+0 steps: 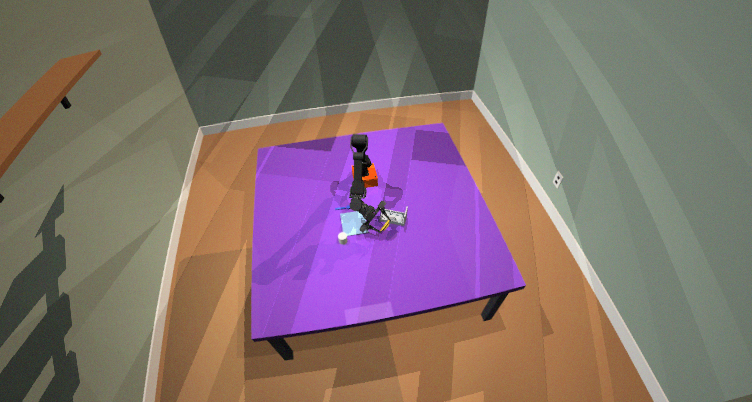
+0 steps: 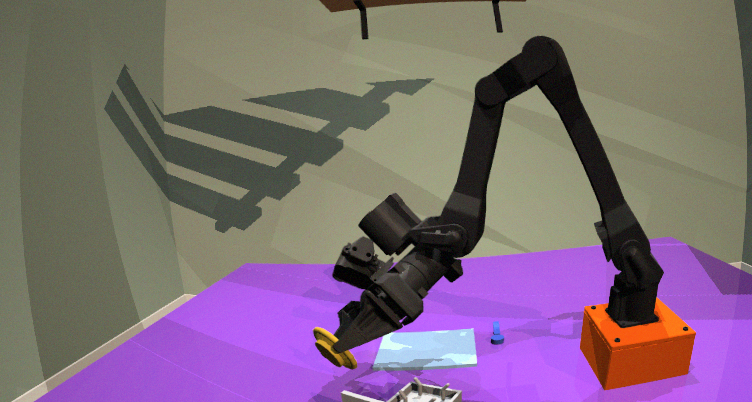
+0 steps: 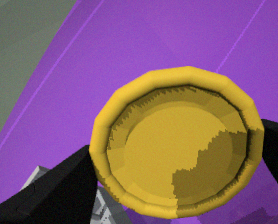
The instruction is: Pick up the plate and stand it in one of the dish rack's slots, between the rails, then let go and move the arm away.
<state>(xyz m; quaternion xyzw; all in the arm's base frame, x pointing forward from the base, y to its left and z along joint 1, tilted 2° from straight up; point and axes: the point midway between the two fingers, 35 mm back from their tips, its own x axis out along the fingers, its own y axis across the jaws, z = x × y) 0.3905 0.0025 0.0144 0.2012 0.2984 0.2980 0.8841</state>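
Now: the grey dish rack 100 mm behind my gripper tip, 70 mm to the left of it and 50 mm below it. The rest, counted from my gripper tip: yellow plate (right at my gripper tip); then small cup (20 mm behind, 220 mm to the right, 50 mm below); then light blue mat (120 mm behind, 140 mm to the right, 70 mm below).
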